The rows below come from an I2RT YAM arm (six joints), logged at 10 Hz.
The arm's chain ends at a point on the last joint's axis. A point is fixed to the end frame.
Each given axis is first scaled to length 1.
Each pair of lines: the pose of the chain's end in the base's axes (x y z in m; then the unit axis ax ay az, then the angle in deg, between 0 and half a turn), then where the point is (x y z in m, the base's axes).
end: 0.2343, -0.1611, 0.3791, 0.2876, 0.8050, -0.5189, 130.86
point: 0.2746 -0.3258 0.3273
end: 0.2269, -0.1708, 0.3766, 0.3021, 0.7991, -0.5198, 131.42
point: 0.2631 -0.3361 0.3239
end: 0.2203, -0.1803, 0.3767, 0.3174, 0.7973, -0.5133, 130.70
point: 0.2563 -0.3452 0.3226
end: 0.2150, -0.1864, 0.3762, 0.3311, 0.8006, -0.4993, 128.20
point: 0.2566 -0.3497 0.3212
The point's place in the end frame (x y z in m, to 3 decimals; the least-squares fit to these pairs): 0.025 -0.013 0.175
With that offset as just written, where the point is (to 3 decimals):
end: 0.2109, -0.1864, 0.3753, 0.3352, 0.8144, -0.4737, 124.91
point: 0.264 -0.346 0.318
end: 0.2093, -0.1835, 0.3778, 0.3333, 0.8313, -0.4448, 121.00
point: 0.276 -0.337 0.320
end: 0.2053, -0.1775, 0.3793, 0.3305, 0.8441, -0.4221, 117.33
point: 0.283 -0.327 0.324
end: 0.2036, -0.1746, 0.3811, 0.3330, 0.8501, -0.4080, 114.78
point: 0.288 -0.321 0.327
